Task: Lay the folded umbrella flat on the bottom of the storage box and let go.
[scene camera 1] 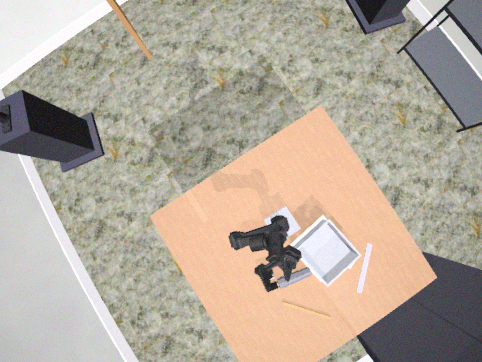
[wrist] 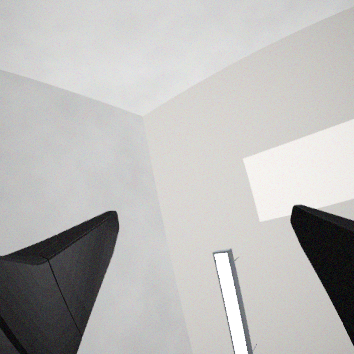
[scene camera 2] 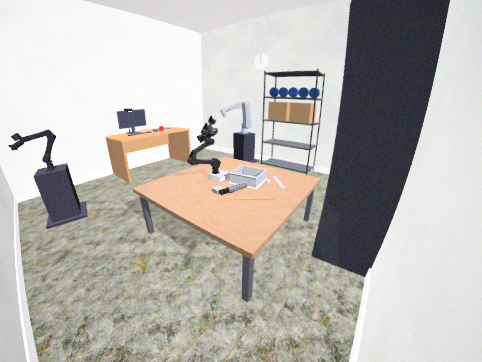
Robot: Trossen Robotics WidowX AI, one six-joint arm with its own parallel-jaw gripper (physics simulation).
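Where they show: gripper, fingertip midpoint: point(scene camera 1: 277, 287) point(wrist: 206, 217) point(scene camera 2: 208, 119); arm's base, origin of the base link: point(scene camera 1: 277, 222) point(scene camera 2: 215, 172).
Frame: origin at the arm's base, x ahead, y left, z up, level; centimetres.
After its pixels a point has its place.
The grey storage box point(scene camera 1: 327, 247) @(x 25.9, y 23.2, z -5.2 cm) point(scene camera 2: 242, 180) @(x 29.5, y 8.4, z -1.1 cm) stands open at the top on the table, with its bare bottom showing in scene camera 1. The folded umbrella point(scene camera 1: 296, 277) @(x 33.4, y -1.2, z -0.4 cm) point(scene camera 2: 237, 188) @(x 36.7, y -3.9, z -2.7 cm) lies on the table outside the box, grey with a dark end pointing away from it. In scene camera 1 the arm partly hides it. My gripper point(scene camera 1: 279, 279) @(x 9.8, y -11.8, z 52.3 cm) point(scene camera 2: 215, 125) @(x 9.8, y -11.8, z 52.3 cm) point(wrist: 206, 217) @(x 9.8, y -11.8, z 52.3 cm) is open and empty, raised high above the table and tilted upward. Its wrist view shows walls, ceiling and a lamp between the spread fingers; neither umbrella nor box shows there.
On the table point(scene camera 1: 280, 170) @(x -27.7, y 14.2, z -5.7 cm) point(scene camera 2: 200, 200) @(x 29.9, y -35.8, z -5.7 cm) are a thin yellow stick point(scene camera 1: 306, 309) @(x 55.5, y -2.2, z -4.7 cm) point(scene camera 2: 255, 199) @(x 56.6, y -2.8, z -5.4 cm), a white strip point(scene camera 1: 365, 268) @(x 46.5, y 40.2, z -5.4 cm) point(scene camera 2: 279, 182) @(x 48.2, y 38.7, z -5.5 cm) beyond the box, and a small light block point(scene camera 2: 217, 190) @(x 29.5, y -19.2, z -2.4 cm) by the umbrella's dark end. The arm's white base point(scene camera 2: 217, 176) @(x 8.8, y -4.2, z -0.2 cm) stands close beside the box.
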